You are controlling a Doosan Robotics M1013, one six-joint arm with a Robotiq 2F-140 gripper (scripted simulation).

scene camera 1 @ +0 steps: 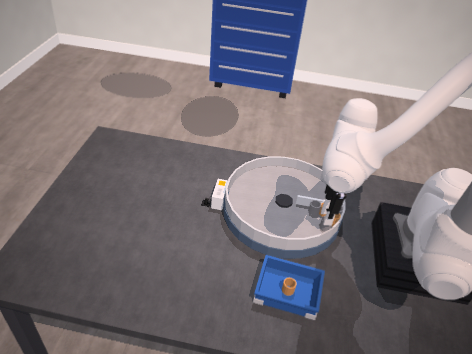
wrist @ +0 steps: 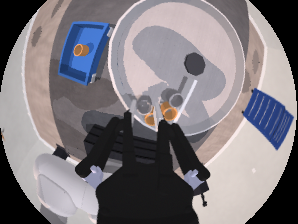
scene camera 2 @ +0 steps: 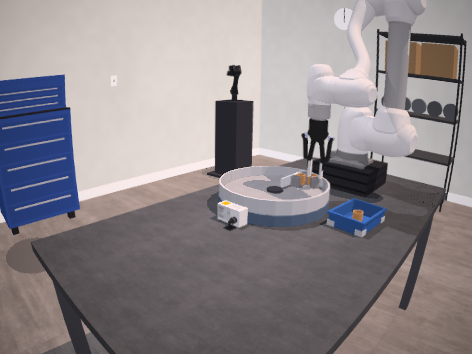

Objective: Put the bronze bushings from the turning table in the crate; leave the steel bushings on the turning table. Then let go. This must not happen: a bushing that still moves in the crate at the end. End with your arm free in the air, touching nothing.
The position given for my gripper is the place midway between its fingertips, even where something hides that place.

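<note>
There is a round turning table (wrist: 157,53) here. I can also see a blue crate (scene camera 1: 274,271), and the crate appears again at (wrist: 73,67) and at (scene camera 2: 343,220). As for my gripper (scene camera 2: 314,177), it is visible at (wrist: 144,106) too.
</note>
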